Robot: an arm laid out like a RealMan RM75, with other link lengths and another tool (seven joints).
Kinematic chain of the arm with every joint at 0, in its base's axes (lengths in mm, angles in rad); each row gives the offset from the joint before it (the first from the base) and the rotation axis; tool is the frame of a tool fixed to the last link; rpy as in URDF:
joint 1: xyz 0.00 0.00 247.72 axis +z
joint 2: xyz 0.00 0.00 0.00 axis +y
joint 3: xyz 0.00 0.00 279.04 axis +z
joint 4: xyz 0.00 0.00 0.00 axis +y
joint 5: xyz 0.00 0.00 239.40 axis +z
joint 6: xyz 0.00 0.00 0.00 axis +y
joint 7: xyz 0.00 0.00 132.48 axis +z
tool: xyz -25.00 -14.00 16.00 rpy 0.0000 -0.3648 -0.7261
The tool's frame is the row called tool.
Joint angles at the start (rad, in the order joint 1, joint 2, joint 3, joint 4, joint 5, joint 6, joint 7):
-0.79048 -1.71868 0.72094 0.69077 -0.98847 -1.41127 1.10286
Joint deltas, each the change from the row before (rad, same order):
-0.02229 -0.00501 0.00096 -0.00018 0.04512 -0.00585 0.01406
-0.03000 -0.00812 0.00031 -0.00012 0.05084 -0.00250 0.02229
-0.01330 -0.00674 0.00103 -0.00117 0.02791 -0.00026 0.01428
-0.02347 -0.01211 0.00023 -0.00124 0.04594 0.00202 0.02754
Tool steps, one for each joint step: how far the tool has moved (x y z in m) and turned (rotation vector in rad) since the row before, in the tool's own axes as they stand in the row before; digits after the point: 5 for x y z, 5 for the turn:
0.00324 0.00448 0.00385 0.03662 -0.02572 0.02712
0.00578 0.00737 0.00483 0.04211 -0.02555 0.04077
0.00198 0.00274 0.00368 0.02314 -0.01595 0.02070
0.00437 0.00540 0.00573 0.03896 -0.02299 0.03962

